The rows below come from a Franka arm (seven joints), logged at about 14 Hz.
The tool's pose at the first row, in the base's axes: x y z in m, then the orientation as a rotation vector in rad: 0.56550 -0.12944 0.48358 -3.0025 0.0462 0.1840
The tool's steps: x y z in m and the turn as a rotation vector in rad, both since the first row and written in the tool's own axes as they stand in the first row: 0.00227 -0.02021 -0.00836 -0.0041 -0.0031 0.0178; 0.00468 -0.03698 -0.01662 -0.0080 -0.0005 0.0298; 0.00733 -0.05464 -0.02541 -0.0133 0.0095 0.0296; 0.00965 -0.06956 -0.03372 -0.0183 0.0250 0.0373; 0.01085 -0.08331 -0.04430 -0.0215 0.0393 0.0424; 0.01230 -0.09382 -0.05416 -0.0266 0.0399 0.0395; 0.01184 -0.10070 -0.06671 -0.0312 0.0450 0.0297
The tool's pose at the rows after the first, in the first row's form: 0.56953 -0.11059 0.49416 -3.0067 0.0723 0.1908; 0.57356 -0.09514 0.50418 -3.0111 0.0904 0.1885; 0.57792 -0.07889 0.51480 -3.0174 0.0908 0.1738; 0.58179 -0.06527 0.52464 -3.0239 0.1037 0.1515; 0.58478 -0.05310 0.53670 -3.0283 0.1126 0.1306; 0.58780 -0.04404 0.54759 -3.0334 0.1080 0.1297; 0.58911 -0.03890 0.56089 -3.0383 0.0933 0.1213
